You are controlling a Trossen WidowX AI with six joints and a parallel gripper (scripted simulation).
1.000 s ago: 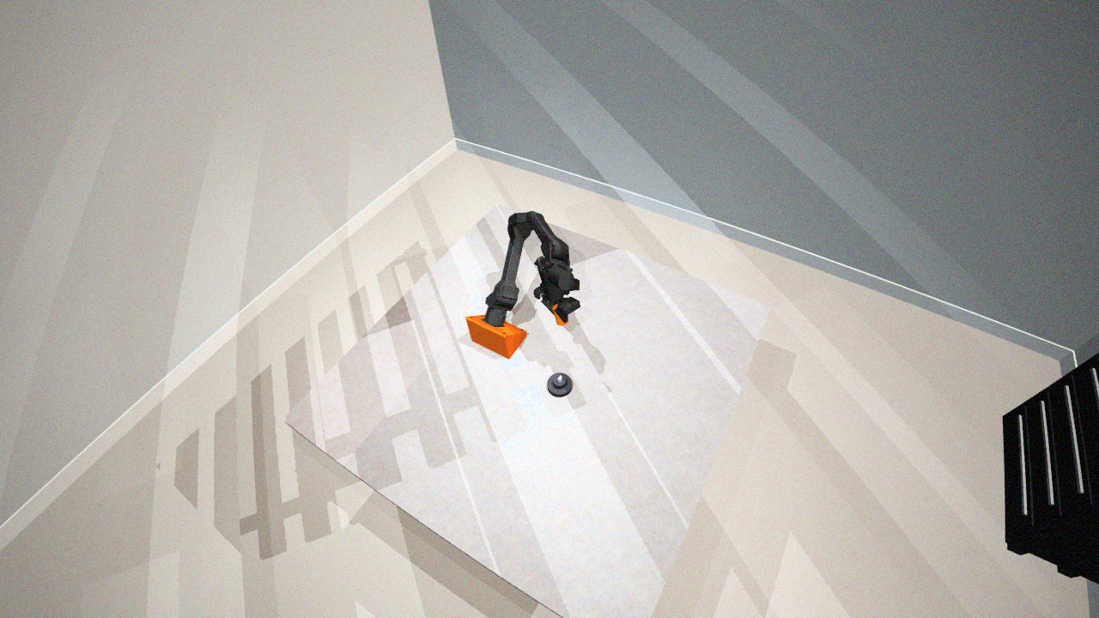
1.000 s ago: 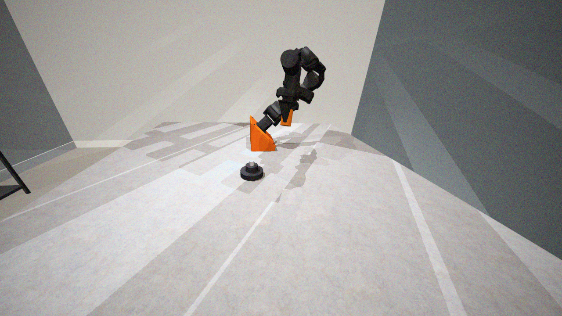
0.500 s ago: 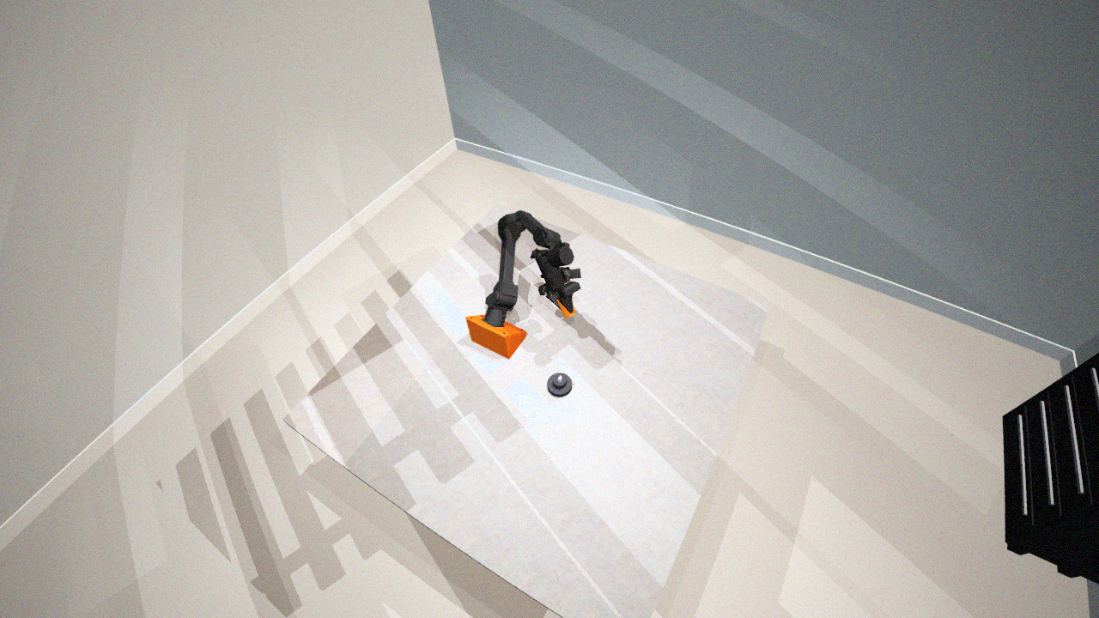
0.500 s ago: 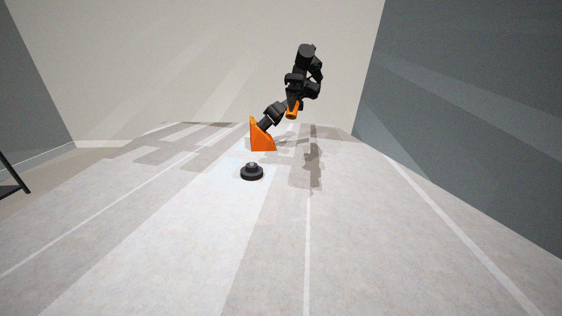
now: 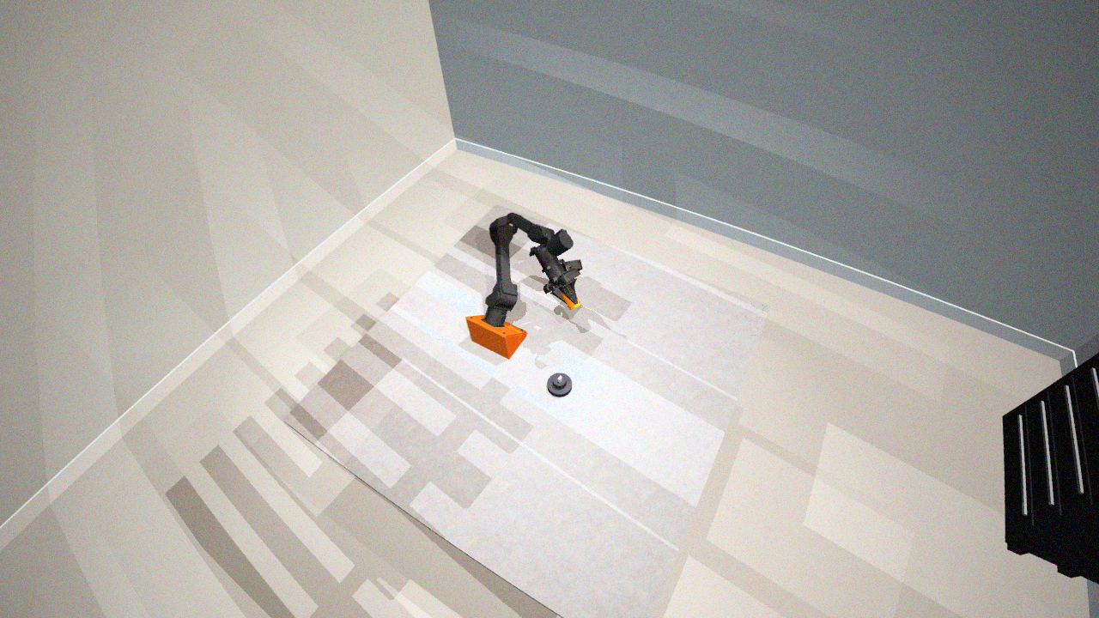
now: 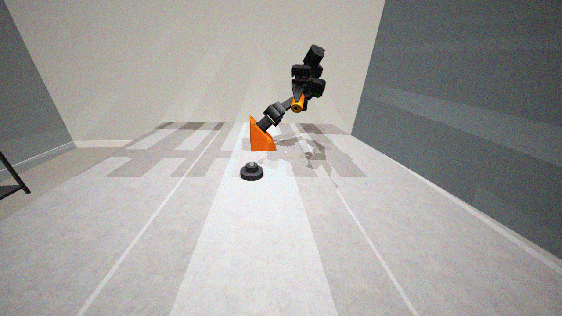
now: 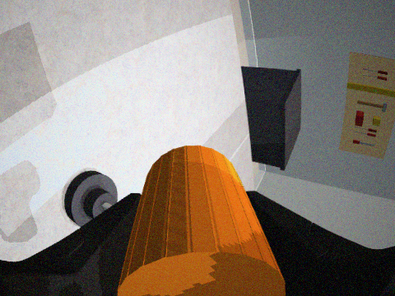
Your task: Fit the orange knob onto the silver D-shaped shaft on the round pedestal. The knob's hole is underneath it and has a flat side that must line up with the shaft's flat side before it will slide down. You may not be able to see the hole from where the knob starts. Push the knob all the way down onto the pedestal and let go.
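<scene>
Right now the orange knob is 30 mm behind my gripper tip, 20 mm above it and 10 mm to the left of it. Also, from my gripper tip: round dark pedestal: 220 mm below, 150 mm to the right, 50 mm ahead.
</scene>
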